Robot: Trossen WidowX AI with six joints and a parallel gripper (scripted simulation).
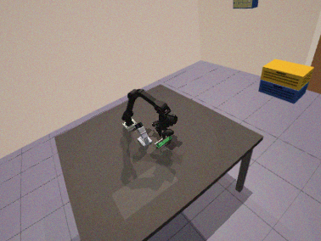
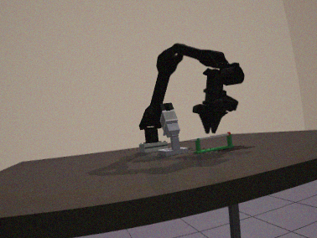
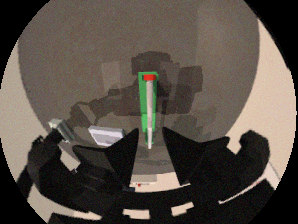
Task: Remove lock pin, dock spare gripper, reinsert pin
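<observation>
Right now my gripper tip is 10 mm to the right of the green rack and 30 mm above it. Also, from my gripper tip: grey mount: 110 mm behind, 90 mm to the right; then spare gripper: 130 mm behind, 90 mm to the right, 60 mm above.
</observation>
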